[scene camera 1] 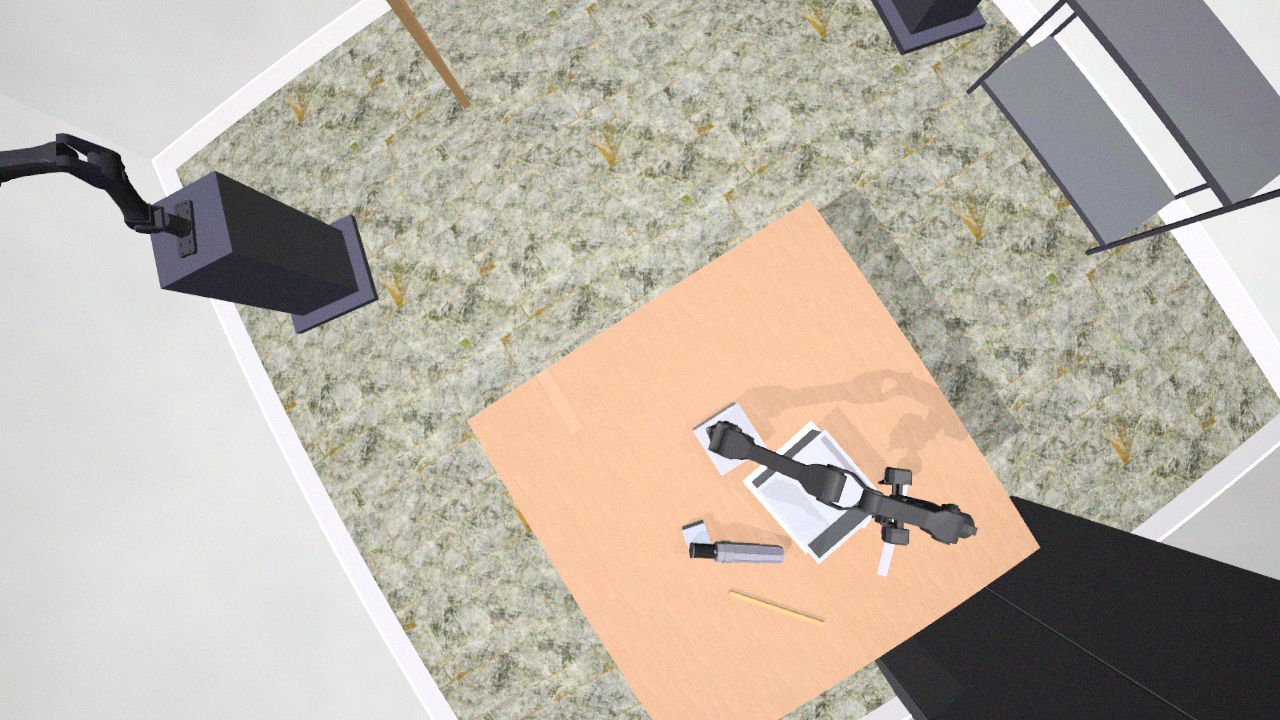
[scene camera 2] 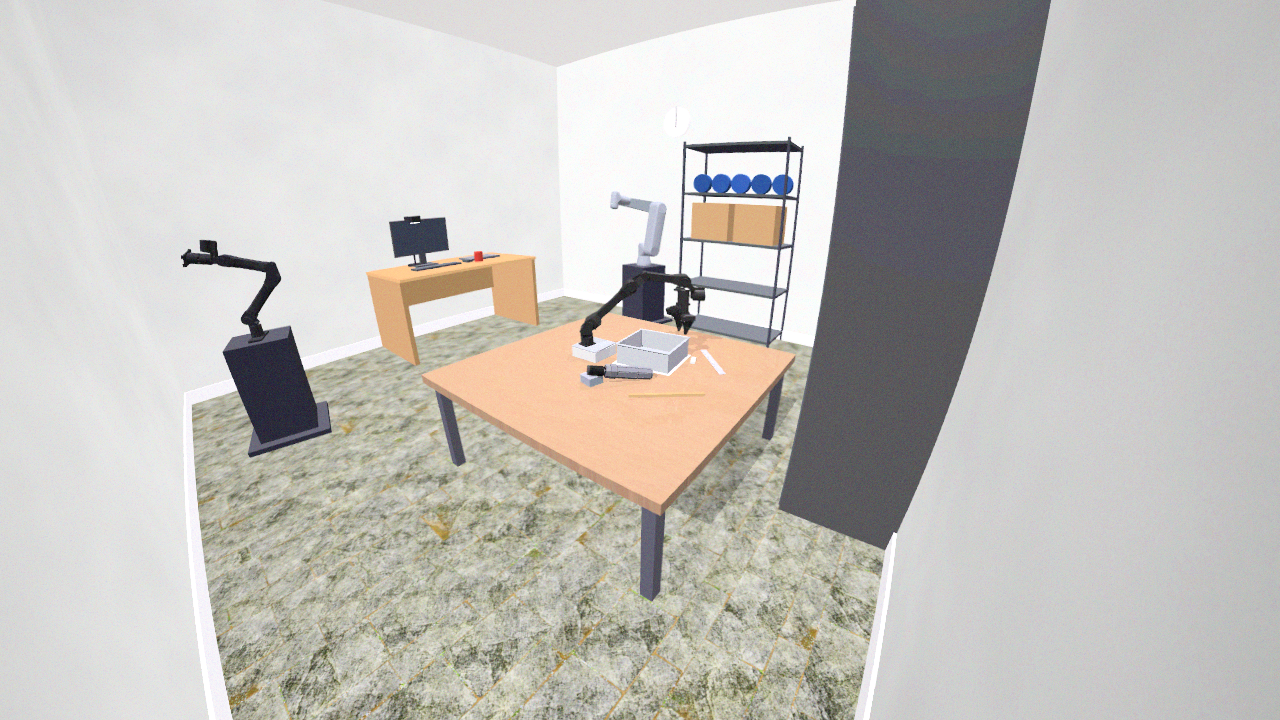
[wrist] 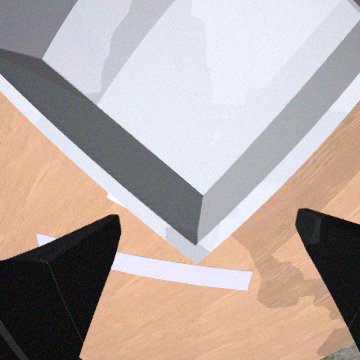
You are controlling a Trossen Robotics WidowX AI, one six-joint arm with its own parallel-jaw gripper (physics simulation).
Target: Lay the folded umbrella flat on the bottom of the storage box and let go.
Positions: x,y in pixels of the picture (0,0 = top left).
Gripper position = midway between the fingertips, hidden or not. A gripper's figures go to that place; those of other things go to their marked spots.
Labels:
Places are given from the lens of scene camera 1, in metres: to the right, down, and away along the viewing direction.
my gripper [scene camera 1: 878,500]: 0.65, 0.38, 1.03
folded umbrella [scene camera 1: 728,552]: 0.25, 0.55, 1.08
white storage box [scene camera 1: 821,529]: 0.55, 0.51, 1.14

